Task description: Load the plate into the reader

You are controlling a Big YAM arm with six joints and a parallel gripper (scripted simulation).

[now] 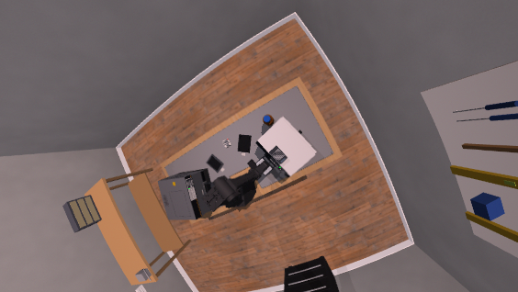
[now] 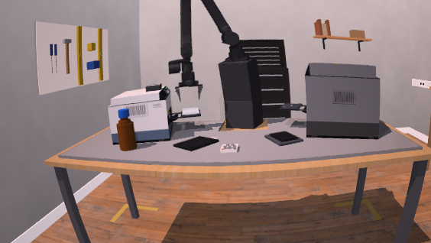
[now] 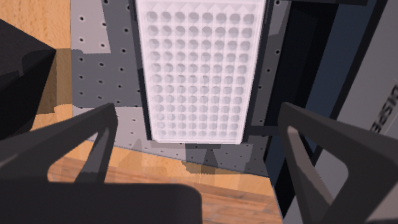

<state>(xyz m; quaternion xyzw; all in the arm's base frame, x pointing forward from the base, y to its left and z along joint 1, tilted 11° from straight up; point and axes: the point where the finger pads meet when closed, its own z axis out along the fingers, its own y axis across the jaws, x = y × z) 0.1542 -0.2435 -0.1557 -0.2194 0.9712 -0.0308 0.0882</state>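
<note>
Right now my hand is 1 cm past the multi-well plate and 6 cm above it. Round my hand: brown capped bottle (36 cm ahead, 18 cm to the right, 5 cm below); flat black pad (25 cm ahead, 12 cm to the left, 16 cm below); LP1 label (7 cm ahead, 43 cm to the left, 16 cm below).
</note>
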